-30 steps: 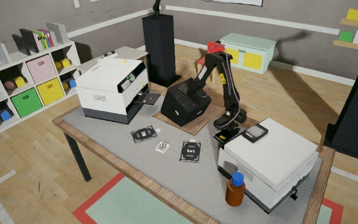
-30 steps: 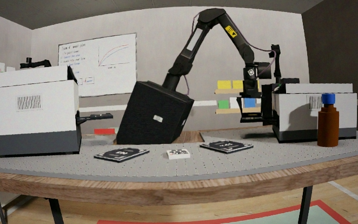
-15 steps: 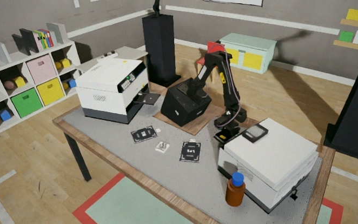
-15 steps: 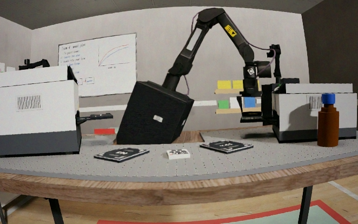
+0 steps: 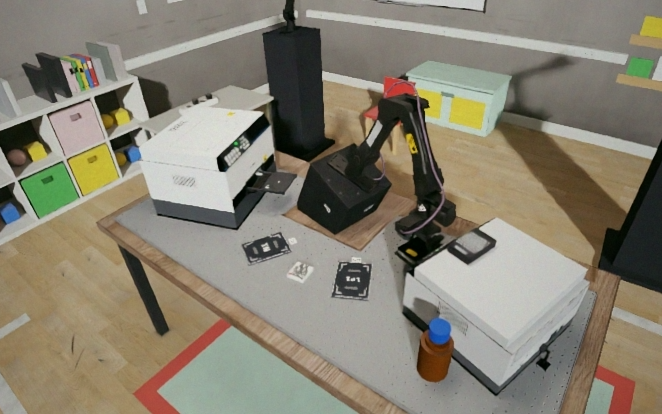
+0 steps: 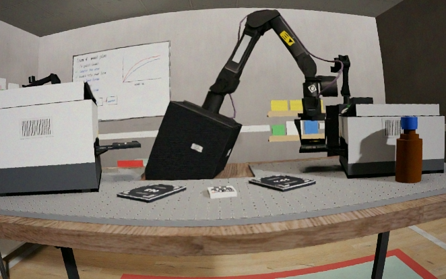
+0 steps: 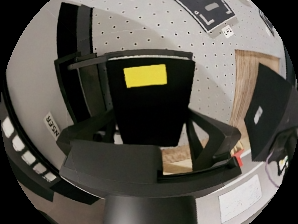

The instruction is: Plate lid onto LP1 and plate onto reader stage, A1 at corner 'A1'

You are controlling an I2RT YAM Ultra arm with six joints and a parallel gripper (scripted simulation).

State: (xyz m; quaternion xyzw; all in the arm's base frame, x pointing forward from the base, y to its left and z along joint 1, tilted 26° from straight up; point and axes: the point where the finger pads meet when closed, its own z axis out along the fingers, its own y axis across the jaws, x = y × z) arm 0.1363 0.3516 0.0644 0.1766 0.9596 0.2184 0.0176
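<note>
The white well plate is 20 mm below my hand. Also, from my hand: black lid (right at my hand); then capped bottle (340 mm ahead, 200 mm to the left, 10 mm above).
</note>
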